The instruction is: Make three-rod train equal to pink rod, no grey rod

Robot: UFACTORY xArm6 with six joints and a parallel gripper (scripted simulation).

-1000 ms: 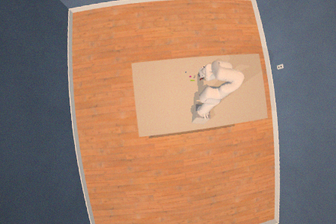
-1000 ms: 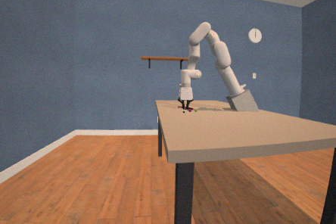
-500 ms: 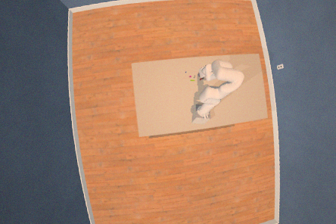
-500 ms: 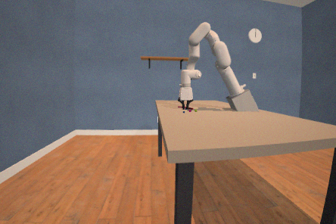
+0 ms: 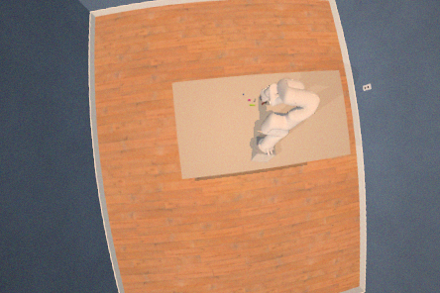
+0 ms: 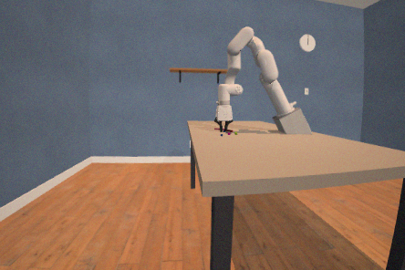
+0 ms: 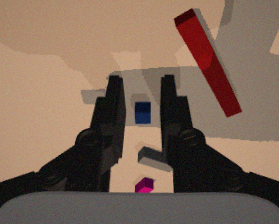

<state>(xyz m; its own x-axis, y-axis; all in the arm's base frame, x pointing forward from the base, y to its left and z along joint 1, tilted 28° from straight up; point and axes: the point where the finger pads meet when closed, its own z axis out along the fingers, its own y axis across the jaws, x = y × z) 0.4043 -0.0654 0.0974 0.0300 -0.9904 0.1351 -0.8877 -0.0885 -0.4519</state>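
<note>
Now: the red rod 40 mm behind my hand, 20 mm to the right of it and 20 mm below it. The rest, counted from my hand: pink rod 100 mm to the right, 20 mm below, 10 mm behind; lime rod 100 mm to the left, 50 mm behind, 20 mm below; grey rod 70 mm to the left, 20 mm below, 10 mm behind.
</note>
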